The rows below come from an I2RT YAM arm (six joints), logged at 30 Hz.
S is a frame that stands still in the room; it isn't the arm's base.
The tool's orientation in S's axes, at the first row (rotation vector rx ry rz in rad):
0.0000 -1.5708 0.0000
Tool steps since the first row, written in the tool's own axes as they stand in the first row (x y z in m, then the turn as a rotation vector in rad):
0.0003 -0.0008 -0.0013 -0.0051 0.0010 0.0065
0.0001 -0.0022 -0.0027 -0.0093 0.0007 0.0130
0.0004 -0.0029 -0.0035 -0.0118 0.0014 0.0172
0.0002 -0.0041 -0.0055 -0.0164 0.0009 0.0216
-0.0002 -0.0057 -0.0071 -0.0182 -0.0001 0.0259
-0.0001 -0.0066 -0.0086 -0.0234 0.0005 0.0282
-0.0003 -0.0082 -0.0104 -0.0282 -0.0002 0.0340
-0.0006 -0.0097 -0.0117 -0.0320 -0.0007 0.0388
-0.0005 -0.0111 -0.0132 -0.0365 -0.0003 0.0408
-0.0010 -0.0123 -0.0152 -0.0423 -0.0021 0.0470
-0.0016 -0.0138 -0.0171 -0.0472 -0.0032 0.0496
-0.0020 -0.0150 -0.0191 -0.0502 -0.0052 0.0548
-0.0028 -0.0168 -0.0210 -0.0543 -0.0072 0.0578
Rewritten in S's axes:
0.0013 -0.0008 0.0003 -0.0065 0.0010 -0.0051
0.0027 -0.0022 0.0001 -0.0130 0.0007 -0.0093
0.0035 -0.0029 0.0004 -0.0172 0.0014 -0.0118
0.0055 -0.0041 0.0002 -0.0216 0.0009 -0.0164
0.0071 -0.0057 -0.0002 -0.0259 -0.0001 -0.0182
0.0086 -0.0066 -0.0001 -0.0282 0.0005 -0.0234
0.0104 -0.0082 -0.0003 -0.0340 -0.0002 -0.0282
0.0117 -0.0097 -0.0006 -0.0388 -0.0007 -0.0320
0.0132 -0.0111 -0.0005 -0.0408 -0.0003 -0.0365
0.0152 -0.0123 -0.0010 -0.0470 -0.0021 -0.0423
0.0171 -0.0138 -0.0016 -0.0496 -0.0032 -0.0472
0.0191 -0.0150 -0.0020 -0.0548 -0.0052 -0.0502
0.0210 -0.0168 -0.0028 -0.0578 -0.0072 -0.0543

